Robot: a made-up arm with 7 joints.
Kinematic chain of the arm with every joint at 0, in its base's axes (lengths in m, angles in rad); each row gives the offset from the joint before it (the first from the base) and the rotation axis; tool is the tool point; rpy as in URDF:
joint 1: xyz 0 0 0.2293 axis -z
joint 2: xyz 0 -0.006 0.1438 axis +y
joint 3: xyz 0 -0.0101 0.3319 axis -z
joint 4: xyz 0 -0.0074 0.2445 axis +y
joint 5: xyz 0 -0.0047 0.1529 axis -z
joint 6: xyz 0 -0.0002 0.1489 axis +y
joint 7: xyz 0 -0.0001 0.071 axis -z
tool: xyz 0 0 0 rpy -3.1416 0 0
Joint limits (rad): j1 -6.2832..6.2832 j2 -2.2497..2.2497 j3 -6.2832..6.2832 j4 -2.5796..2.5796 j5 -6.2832..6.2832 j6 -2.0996..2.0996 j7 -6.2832..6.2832
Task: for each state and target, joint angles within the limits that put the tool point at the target. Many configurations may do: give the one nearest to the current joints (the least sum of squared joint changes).
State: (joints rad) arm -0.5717 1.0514 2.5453 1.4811 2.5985 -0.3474 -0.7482
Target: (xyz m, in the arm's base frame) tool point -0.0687 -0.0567 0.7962
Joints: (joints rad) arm -0.3760 0.4950 3.1007 2.2323 2.6715 -0.3810 -0.7482
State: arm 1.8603 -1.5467 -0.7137 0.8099 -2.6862 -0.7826 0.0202
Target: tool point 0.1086 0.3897 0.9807
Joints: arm 1.6211 -1.0477 -0.4148 1.2323 -2.6724 -0.8808 0.0202
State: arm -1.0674 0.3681 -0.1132 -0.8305 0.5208 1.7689 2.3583
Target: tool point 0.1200 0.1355 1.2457
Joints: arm -1.1957 0.2912 -0.0503 -0.4822 0.4296 1.3866 2.3583
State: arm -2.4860 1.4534 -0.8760 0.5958 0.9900 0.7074 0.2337
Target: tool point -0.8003 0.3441 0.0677
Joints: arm -2.6684 1.7772 -0.8649 0.3283 1.0133 0.5458 0.2337
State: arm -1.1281 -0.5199 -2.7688 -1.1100 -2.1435 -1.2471 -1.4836
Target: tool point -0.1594 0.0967 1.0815
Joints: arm -1.1689 -0.3310 -3.5837 -1.3969 -2.0143 -1.2135 -1.4836
